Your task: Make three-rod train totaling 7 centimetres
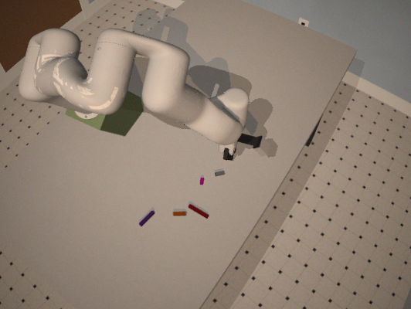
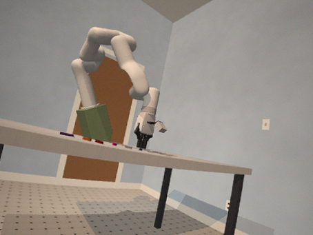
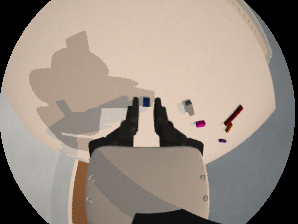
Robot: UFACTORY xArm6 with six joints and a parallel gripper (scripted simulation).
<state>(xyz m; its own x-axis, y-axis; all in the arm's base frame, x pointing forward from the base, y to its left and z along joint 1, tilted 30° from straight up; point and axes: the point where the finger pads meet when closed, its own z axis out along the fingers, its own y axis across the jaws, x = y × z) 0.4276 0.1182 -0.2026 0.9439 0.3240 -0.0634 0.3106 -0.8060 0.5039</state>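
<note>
Right now my hand is 30 mm above the blue rod. Also, from my hand: red rod: 40 mm ahead, 220 mm to the right, 30 mm below; then magenta rod: 10 mm behind, 130 mm to the right, 30 mm below; then grey rod: 10 mm ahead, 70 mm to the right, 30 mm below.
</note>
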